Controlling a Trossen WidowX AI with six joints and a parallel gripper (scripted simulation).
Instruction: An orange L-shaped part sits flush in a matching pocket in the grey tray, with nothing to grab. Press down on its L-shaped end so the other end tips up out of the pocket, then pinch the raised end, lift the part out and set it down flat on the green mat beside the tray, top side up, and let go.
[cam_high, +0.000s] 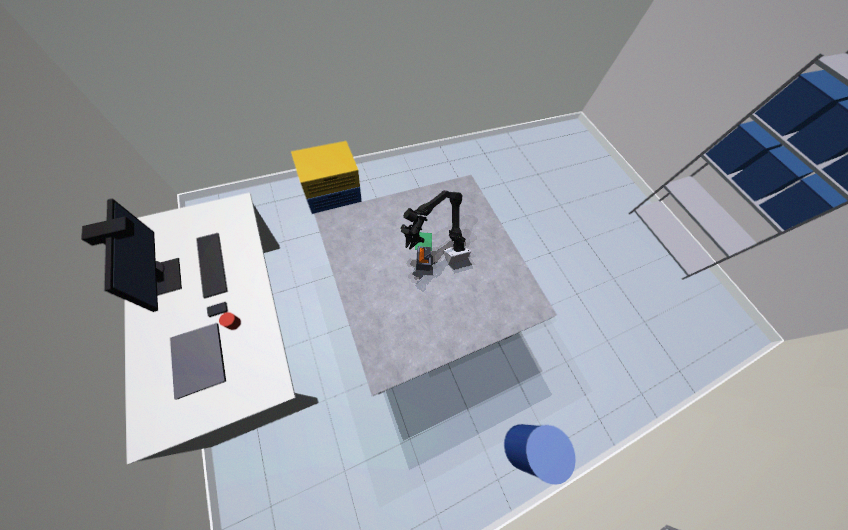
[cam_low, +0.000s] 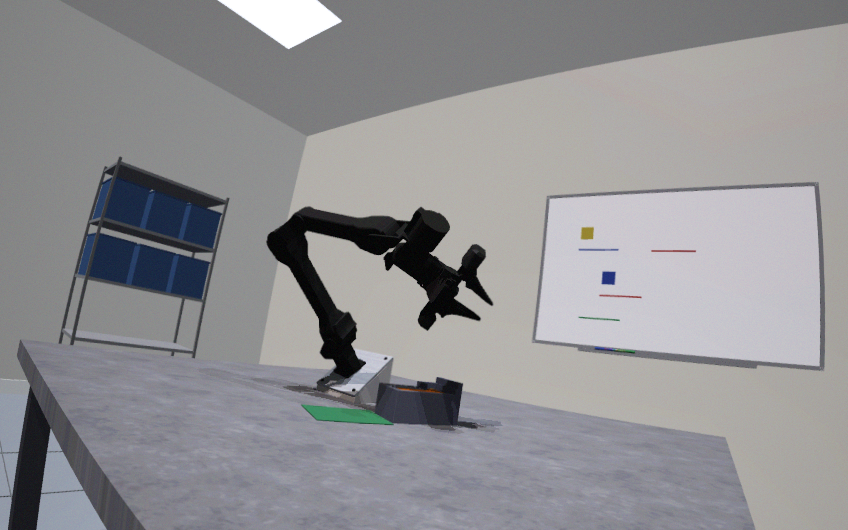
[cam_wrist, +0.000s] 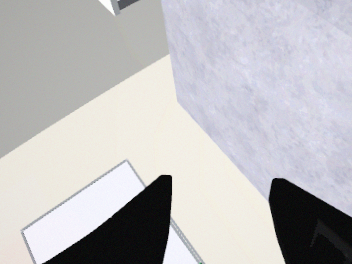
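Right now my gripper tip is 13 cm past the orange L-shaped part, 1 cm to the left of it and 19 cm above it. Also, from my gripper tip: green mat: 17 cm behind, 17 cm to the right, 25 cm below.
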